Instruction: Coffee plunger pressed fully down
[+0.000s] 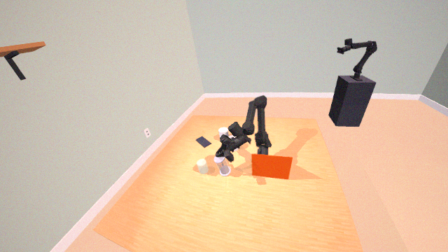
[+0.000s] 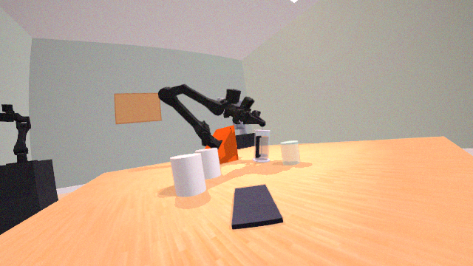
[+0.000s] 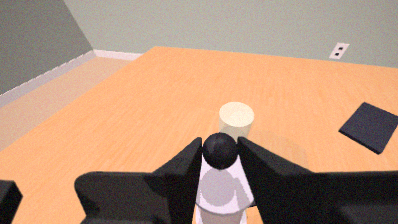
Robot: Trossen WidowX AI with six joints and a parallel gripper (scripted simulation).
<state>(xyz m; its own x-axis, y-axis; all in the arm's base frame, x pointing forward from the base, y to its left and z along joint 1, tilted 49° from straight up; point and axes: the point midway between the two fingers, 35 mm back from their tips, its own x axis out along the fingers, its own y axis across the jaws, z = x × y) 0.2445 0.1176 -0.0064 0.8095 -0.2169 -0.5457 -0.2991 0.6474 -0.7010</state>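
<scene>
The coffee press is 8 cm below my gripper tip, 2 cm to the right of it and 1 cm behind it.
</scene>
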